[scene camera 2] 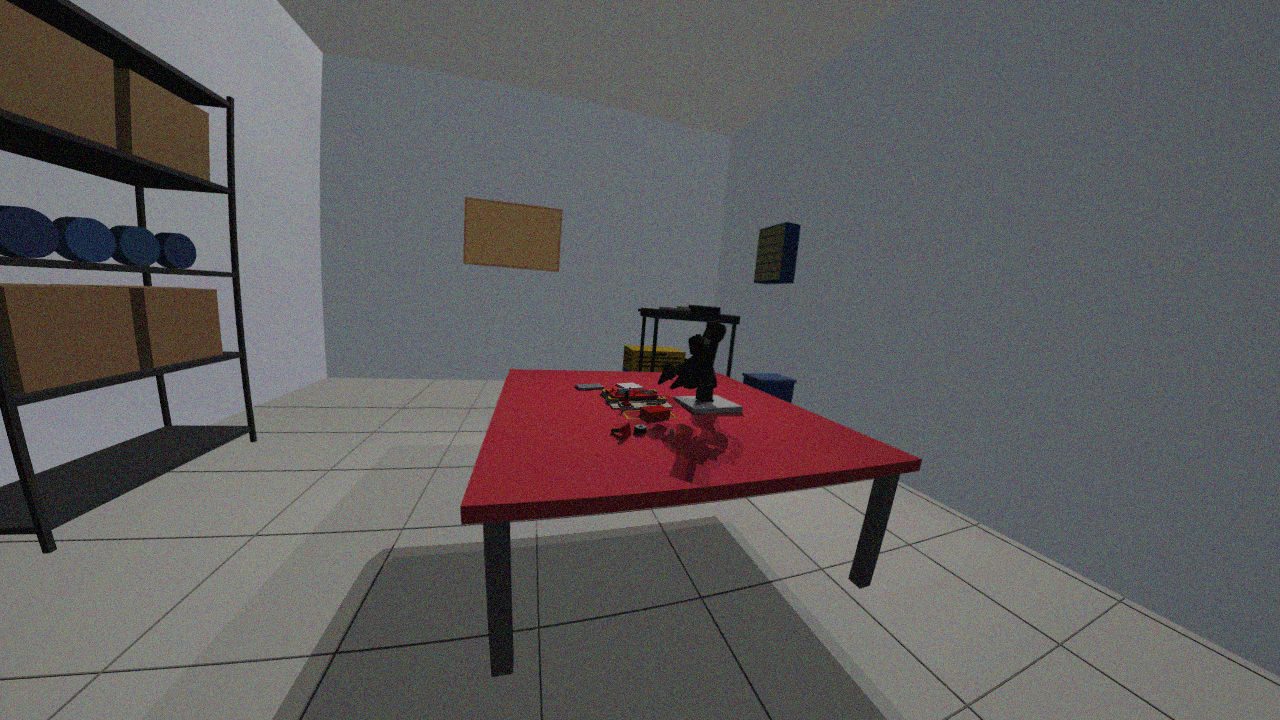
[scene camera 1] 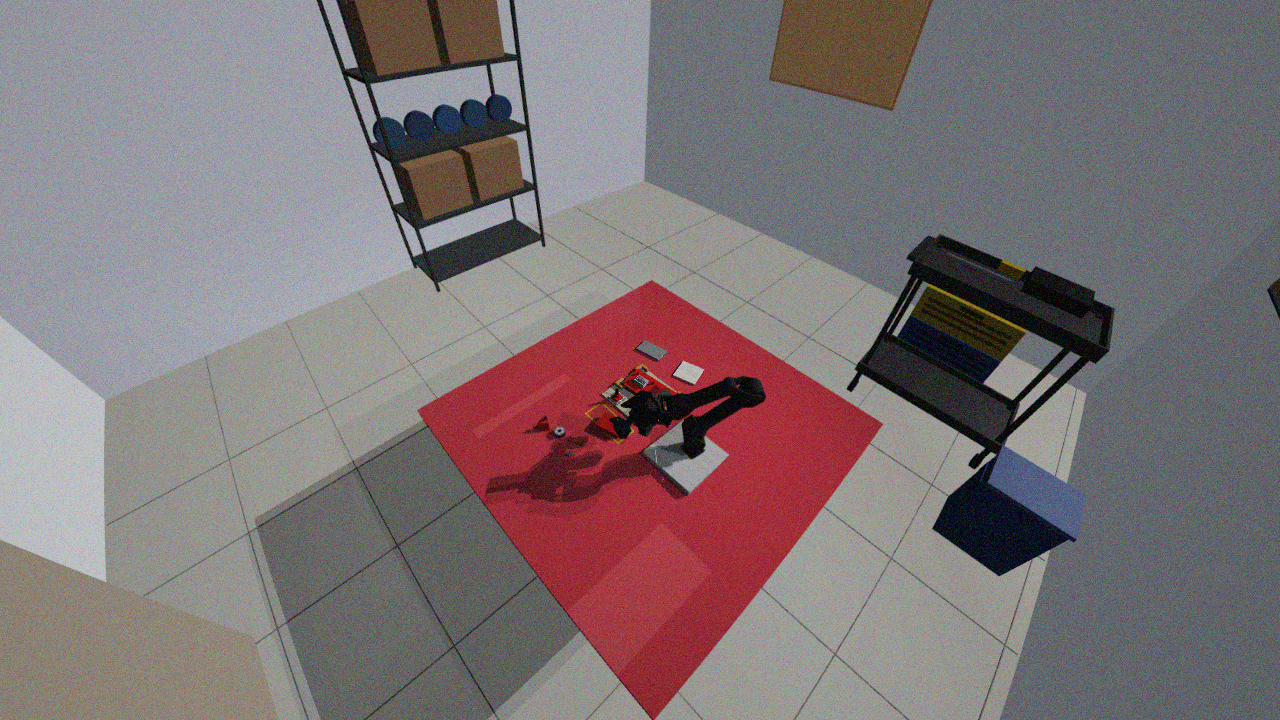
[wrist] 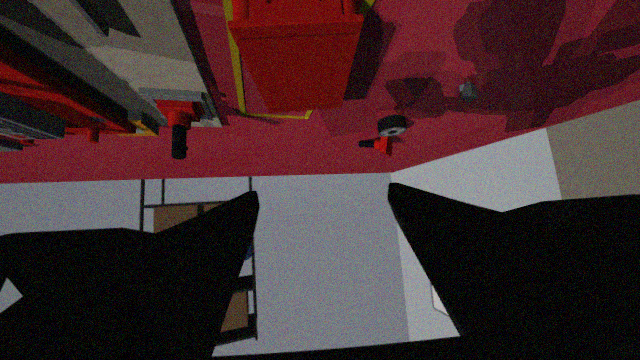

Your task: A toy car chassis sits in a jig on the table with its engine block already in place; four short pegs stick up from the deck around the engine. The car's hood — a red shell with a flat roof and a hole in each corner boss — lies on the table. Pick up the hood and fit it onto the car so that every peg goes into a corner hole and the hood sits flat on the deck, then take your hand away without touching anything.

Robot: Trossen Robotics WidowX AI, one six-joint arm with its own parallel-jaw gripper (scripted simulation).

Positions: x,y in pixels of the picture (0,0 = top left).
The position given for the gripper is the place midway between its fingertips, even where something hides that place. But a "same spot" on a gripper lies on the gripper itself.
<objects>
gripper: scene camera 2; scene camera 1 615,412; wrist
same spot on gripper: (scene camera 2: 684,379) = (wrist: 481,287)
</objects>
